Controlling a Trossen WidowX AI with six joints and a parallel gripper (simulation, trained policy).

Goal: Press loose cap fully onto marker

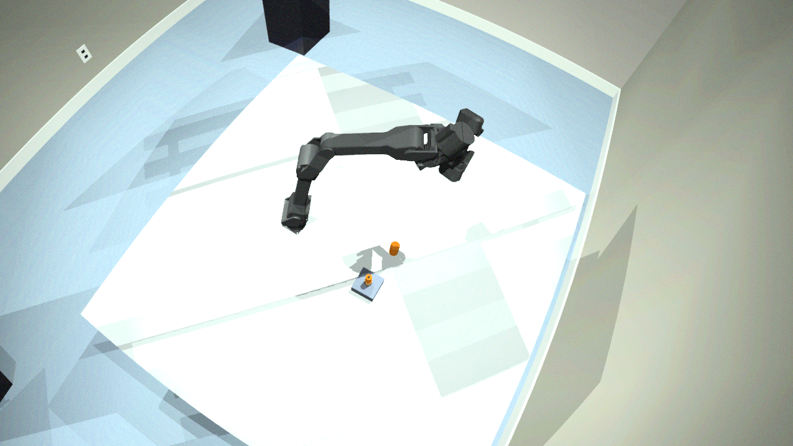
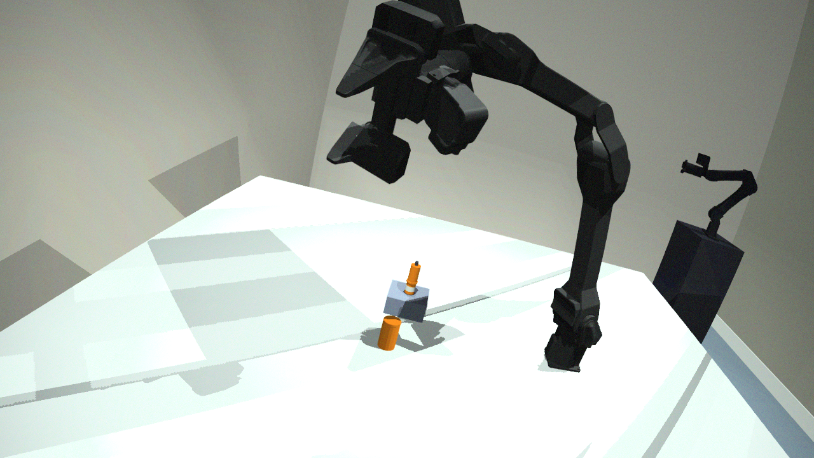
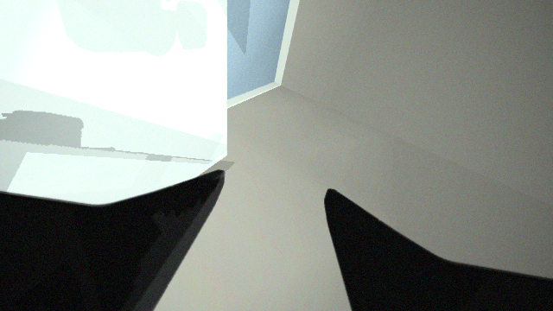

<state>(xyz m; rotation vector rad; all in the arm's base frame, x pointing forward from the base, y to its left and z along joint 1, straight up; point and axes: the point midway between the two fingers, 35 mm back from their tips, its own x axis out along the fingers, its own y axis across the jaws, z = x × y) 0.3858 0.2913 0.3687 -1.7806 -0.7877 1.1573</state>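
Right now my gripper tip is 80 mm past the orange cap, 250 mm to the left of it and 330 mm above it. Also, from my gripper tip: dark grey holder block: 100 mm behind, 380 mm to the right, 340 mm below; orange marker: 100 mm behind, 380 mm to the right, 280 mm below.
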